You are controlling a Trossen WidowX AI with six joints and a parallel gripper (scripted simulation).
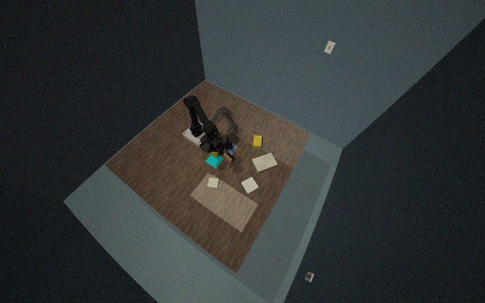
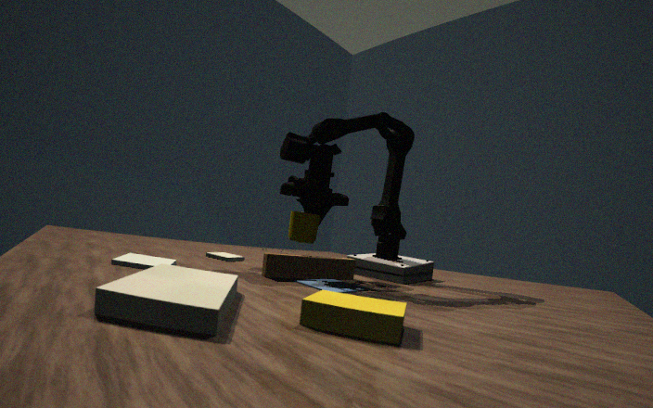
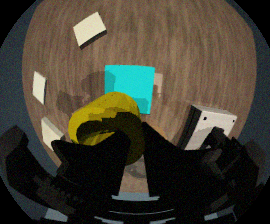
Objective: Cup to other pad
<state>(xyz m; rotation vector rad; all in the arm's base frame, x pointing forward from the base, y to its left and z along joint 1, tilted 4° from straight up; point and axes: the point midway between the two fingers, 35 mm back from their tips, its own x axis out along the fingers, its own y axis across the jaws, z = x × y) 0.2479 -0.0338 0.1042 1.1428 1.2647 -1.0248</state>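
Now: the cyan pad 120 mm below my gripper tip, 30 mm ahead of it and 20 mm to the right of it. Round my gripper tip: wooden bar: 90 mm below, 60 mm to the left, 30 mm ahead; large white block: 340 mm ahead, 240 mm to the left, 100 mm below; yellow cup: 20 mm ahead.
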